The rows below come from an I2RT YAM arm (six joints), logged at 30 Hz.
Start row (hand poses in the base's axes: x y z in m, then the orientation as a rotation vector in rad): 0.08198 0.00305 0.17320 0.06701 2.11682 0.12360
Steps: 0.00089 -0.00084 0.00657 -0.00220 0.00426 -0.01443; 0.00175 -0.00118 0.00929 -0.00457 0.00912 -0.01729; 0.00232 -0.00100 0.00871 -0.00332 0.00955 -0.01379; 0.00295 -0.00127 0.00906 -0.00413 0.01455 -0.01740; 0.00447 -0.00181 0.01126 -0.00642 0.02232 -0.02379; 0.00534 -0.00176 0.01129 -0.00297 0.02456 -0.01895; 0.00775 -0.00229 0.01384 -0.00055 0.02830 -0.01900; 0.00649 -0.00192 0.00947 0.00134 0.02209 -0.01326; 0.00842 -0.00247 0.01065 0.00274 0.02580 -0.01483; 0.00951 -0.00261 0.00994 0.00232 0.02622 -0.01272; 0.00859 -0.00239 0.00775 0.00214 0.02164 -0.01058; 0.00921 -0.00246 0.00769 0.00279 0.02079 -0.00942; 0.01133 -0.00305 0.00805 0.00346 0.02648 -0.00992; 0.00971 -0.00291 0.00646 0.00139 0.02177 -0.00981; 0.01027 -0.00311 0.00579 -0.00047 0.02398 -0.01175; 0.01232 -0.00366 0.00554 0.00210 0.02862 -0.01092; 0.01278 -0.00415 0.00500 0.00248 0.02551 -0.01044; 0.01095 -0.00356 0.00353 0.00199 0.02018 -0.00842; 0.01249 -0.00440 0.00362 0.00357 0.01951 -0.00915
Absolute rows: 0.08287 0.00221 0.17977 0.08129 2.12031 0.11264; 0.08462 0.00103 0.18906 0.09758 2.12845 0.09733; 0.08694 0.00003 0.19777 0.11095 2.13711 0.08535; 0.08989 -0.00124 0.20683 0.12808 2.15040 0.07013; 0.09436 -0.00305 0.21809 0.15133 2.17075 0.04821; 0.09970 -0.00481 0.22938 0.17159 2.19353 0.03247; 0.10745 -0.00710 0.24322 0.19364 2.21990 0.01891; 0.11394 -0.00902 0.25269 0.21023 2.24057 0.01105; 0.12236 -0.01149 0.26334 0.22966 2.26472 0.00346; 0.13187 -0.01410 0.27328 0.24666 2.28940 -0.00363; 0.14046 -0.01649 0.28103 0.26102 2.30971 -0.00932; 0.14967 -0.01895 0.28872 0.27443 2.32930 -0.01361; 0.16100 -0.02200 0.29677 0.28916 2.35446 -0.01821; 0.17071 -0.02491 0.30323 0.30261 2.37475 -0.02455; 0.18098 -0.02802 0.30902 0.31771 2.39673 -0.03443; 0.19330 -0.03168 0.31456 0.33339 2.42357 -0.04172; 0.20608 -0.03583 0.31956 0.34863 2.44737 -0.04787; 0.21703 -0.03939 0.32309 0.36099 2.46612 -0.05282; 0.22952 -0.04379 0.32671 0.37499 2.48421 -0.05603
